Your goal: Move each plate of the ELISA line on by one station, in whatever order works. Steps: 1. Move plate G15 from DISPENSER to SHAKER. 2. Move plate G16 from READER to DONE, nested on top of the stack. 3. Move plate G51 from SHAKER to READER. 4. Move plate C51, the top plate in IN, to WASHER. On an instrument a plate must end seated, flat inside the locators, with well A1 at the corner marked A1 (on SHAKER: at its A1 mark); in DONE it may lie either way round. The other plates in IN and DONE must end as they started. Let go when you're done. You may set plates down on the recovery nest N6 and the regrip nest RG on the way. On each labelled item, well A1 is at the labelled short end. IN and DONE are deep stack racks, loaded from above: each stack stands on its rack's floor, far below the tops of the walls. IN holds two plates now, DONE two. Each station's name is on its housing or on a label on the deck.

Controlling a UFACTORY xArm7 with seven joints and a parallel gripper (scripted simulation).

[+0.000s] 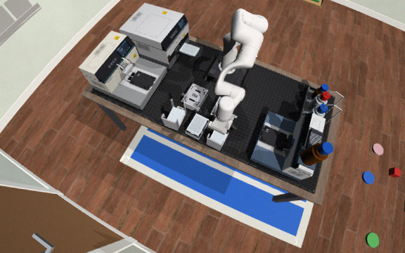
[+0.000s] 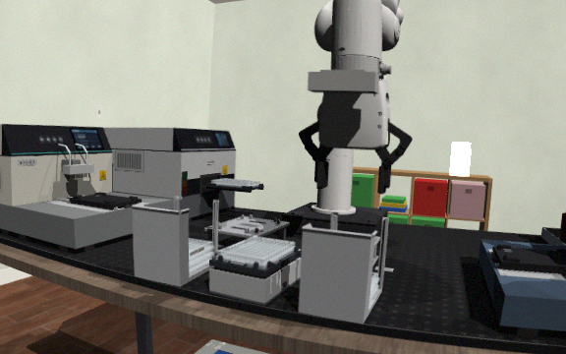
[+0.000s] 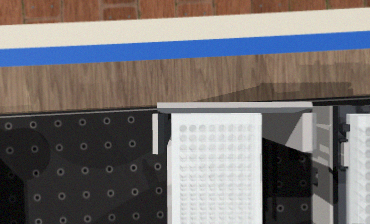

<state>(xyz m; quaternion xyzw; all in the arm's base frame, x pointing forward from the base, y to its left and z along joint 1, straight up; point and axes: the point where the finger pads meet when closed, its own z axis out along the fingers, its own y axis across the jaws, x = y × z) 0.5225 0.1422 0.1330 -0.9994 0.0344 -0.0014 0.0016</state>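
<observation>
Right now my hand is 160 mm above the plate C51. The rest, counted from my hand: reader's dark tray 520 mm behind, 440 mm to the right, 80 mm below; then washer nest 630 mm to the right, 150 mm behind, 100 mm below; then DONE label 310 mm to the right, 180 mm below, 100 mm behind.
</observation>
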